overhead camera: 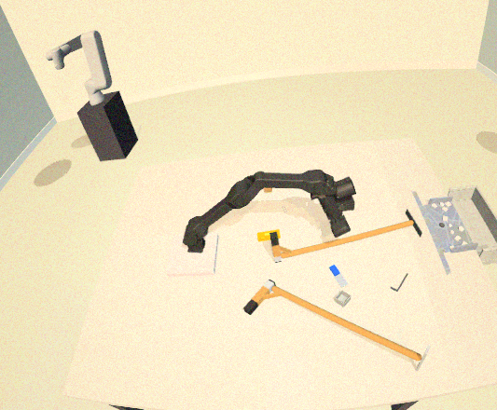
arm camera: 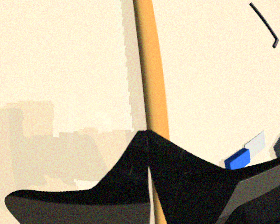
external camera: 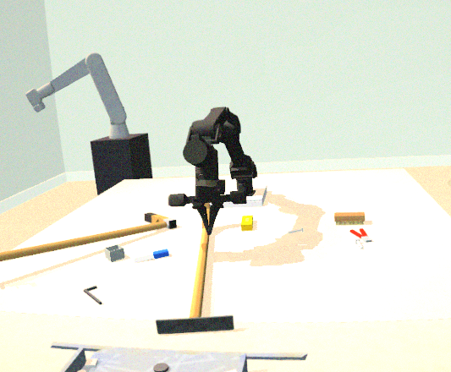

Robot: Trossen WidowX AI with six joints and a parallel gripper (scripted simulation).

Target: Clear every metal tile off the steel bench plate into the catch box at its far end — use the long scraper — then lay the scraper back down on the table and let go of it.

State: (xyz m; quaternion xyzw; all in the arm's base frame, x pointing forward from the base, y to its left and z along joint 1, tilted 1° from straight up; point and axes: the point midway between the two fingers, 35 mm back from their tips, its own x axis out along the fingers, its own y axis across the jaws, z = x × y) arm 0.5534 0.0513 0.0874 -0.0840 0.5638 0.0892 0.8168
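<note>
My gripper tip is 3 cm short of the long scraper, 1 cm to the left of it and 1 cm above it. Round my gripper tip: yellow block: 29 cm behind, 6 cm below, 3 cm to the left; blue marker: 17 cm to the right, 7 cm below, 2 cm behind; small grey box: 27 cm to the right, 7 cm below.
</note>
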